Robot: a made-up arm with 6 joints.
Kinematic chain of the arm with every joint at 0, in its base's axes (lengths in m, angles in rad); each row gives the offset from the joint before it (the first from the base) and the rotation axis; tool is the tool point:
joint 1: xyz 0 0 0.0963 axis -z
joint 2: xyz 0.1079 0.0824 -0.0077 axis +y
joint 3: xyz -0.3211 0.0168 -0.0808 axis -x
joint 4: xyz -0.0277 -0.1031 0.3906 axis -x
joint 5: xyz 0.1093 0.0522 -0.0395 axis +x
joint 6: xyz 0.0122 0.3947 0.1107 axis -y
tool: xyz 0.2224 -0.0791 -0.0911
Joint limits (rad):
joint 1: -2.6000..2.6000
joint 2: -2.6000..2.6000
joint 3: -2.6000..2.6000
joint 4: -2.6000..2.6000
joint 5: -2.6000..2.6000
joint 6: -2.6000..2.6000
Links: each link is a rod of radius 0.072 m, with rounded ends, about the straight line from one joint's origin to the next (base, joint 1, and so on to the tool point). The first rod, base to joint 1, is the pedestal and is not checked.
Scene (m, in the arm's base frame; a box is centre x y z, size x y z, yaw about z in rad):
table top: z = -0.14
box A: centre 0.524 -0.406 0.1 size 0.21 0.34 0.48 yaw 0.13
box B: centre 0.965 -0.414 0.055 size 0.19 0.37 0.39 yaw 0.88
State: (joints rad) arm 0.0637 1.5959 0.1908 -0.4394 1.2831 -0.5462
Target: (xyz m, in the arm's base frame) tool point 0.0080 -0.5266 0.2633
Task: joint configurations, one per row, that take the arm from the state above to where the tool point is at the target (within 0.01 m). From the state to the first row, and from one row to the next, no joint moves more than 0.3 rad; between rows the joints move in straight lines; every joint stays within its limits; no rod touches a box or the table.
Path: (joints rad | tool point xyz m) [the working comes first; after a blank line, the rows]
Joints at the target: 0.6511 1.0833 -0.3866 -0.9726 1.9858 -0.3670
Straight joint move there: touches box A.

1: 0.0556 1.3334 0.0469 -0.5714 1.3541 -0.5285 | 0.7046 0.0211 0.3159
2: 0.0476 1.0708 -0.0970 -0.7034 1.4251 -0.5107 | 0.5961 -0.1358 0.4471
3: 0.0395 0.8083 -0.2408 -0.8353 1.4961 -0.4930 | 0.4322 -0.2773 0.5115
4: 0.0314 0.5457 -0.3847 -0.9673 1.5671 -0.4752 | 0.2553 -0.3932 0.4887
5: 0.0233 0.2832 -0.5286 -1.0993 1.6382 -0.4575 | 0.1122 -0.4749 0.3845
6: 0.1492 0.5704 -0.4780 -1.0989 1.6531 -0.5070 | 0.1458 -0.4810 0.3994
7: 0.2750 0.8577 -0.4274 -1.0985 1.6681 -0.5565 | 0.1860 -0.5037 0.3829
8: 0.4008 1.1450 -0.3768 -1.0980 1.6830 -0.6060 | 0.2188 -0.5414 0.3327
9: 0.5267 1.4322 -0.3262 -1.0976 1.6980 -0.6555 | 0.2313 -0.5862 0.2501
10: 0.5889 1.2578 -0.3564 -1.0351 1.8419 -0.5113 | 0.1143 -0.5657 0.2680
11: 0.6511 1.0833 -0.3866 -0.9726 1.9858 -0.3670 | 0.0080 -0.5266 0.2633

